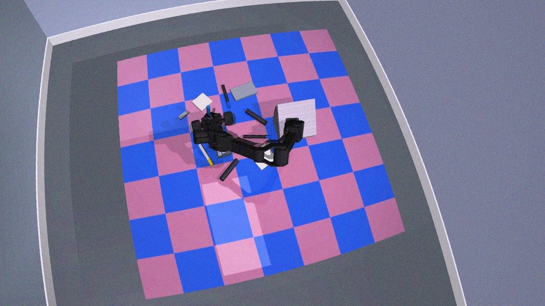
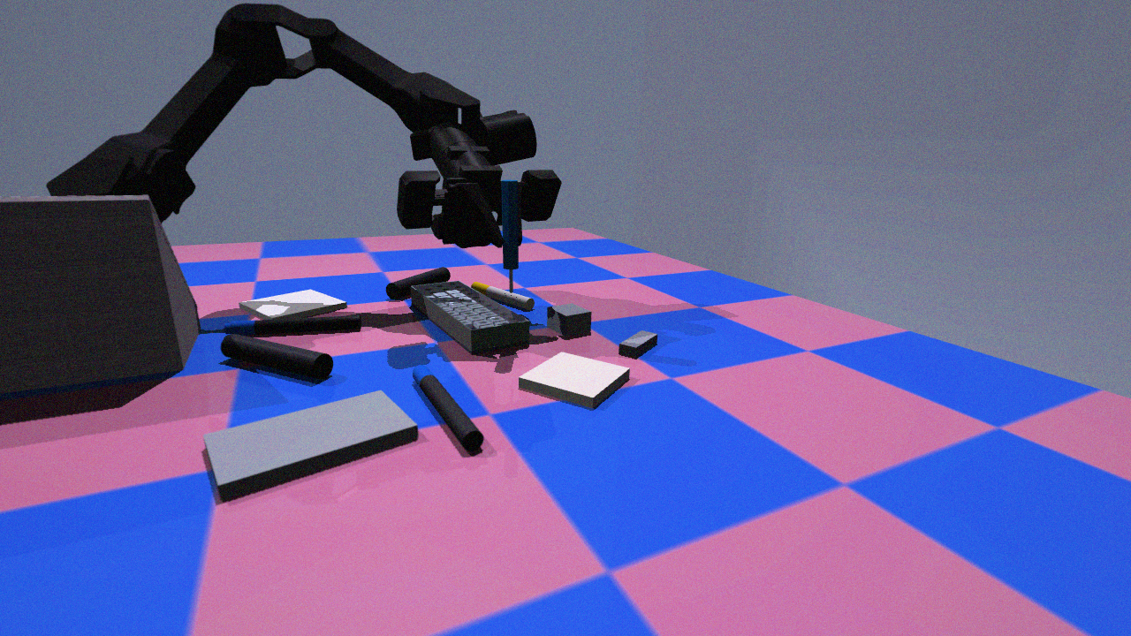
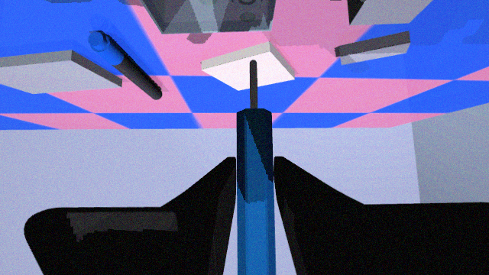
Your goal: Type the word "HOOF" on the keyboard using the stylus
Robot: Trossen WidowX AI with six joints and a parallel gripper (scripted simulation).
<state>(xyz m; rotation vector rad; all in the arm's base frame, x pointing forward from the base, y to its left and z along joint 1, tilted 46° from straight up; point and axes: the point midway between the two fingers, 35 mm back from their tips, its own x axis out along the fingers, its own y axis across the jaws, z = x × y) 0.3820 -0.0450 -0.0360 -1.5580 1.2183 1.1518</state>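
Now: the white-and-yellow marker 170 mm to the left of my gripper tip, 100 mm below it and 30 mm ahead of it. The rest, counted from my gripper tip: white pad (130 mm to the right, 100 mm below, 30 mm ahead); then stylus tip (50 mm below); then blue stylus (10 mm below).
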